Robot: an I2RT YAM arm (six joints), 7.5 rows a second.
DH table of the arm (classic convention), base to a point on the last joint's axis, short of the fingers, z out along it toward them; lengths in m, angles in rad. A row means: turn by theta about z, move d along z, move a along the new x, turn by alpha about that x. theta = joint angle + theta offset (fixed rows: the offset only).
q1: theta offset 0; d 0.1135; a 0.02; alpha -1.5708
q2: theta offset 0; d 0; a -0.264; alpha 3.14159
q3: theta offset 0.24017; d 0; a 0.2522; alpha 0
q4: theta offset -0.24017; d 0; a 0.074; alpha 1.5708
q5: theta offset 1.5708; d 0; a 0; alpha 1.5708
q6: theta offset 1.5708; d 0.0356; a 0; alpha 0
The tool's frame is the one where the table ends.
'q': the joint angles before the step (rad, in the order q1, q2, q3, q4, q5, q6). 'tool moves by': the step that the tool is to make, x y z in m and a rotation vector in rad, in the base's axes. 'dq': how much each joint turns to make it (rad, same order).
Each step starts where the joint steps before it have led.
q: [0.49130, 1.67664, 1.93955, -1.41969, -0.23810, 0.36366]
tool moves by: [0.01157, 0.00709, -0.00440, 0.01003, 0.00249, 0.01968]
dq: [0.00065, 0.04625, 0.03305, 0.01237, -0.01682, -0.01382]
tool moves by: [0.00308, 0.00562, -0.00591, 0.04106, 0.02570, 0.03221]
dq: [0.00486, 0.01219, -0.01325, 0.02062, -0.05524, -0.00601]
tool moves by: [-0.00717, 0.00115, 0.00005, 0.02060, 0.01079, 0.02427]
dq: [0.01083, -0.02296, -0.02794, 0.00440, -0.02668, -0.00328]
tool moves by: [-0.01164, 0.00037, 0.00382, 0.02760, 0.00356, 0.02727]
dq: [0.01595, -0.03709, -0.02888, 0.00229, -0.02814, -0.00003]
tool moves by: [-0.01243, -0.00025, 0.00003, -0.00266, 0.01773, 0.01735]
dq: [0.01904, -0.03492, -0.03577, -0.01414, -0.00548, 0.00454]
